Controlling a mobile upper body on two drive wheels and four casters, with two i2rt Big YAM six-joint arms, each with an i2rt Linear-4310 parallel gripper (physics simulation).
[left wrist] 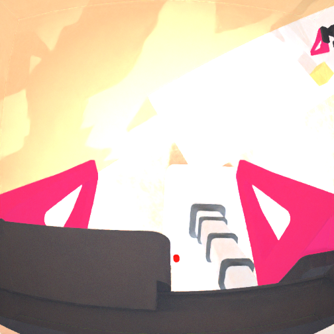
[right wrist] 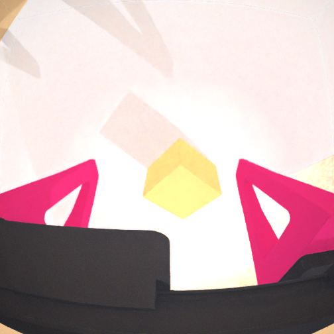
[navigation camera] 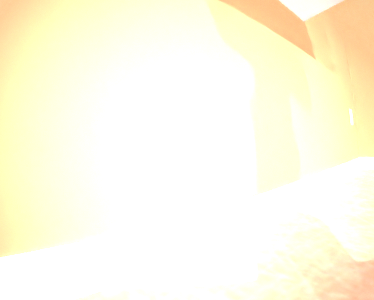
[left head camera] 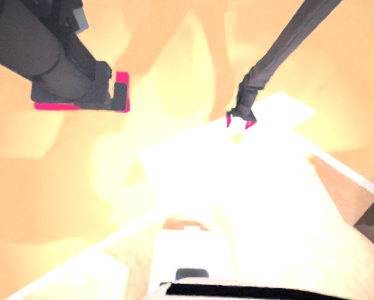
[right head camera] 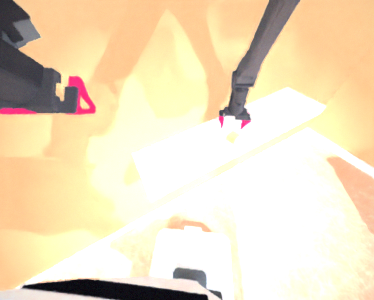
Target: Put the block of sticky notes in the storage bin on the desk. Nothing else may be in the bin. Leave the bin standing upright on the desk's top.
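The yellow block of sticky notes sits on the white desk top, turned cornerwise in the right wrist view. My right gripper is open and empty, above the block; in the right wrist view the block shows between its spread pink fingers. My left gripper is open and empty, off to the left of the desk. The storage bin cannot be made out in these overexposed views.
The robot's own white base shows at the bottom of the head views. Grey-rimmed parts show between the left fingers. A dark object stands at the right edge. The navigation camera is mostly washed out by glare.
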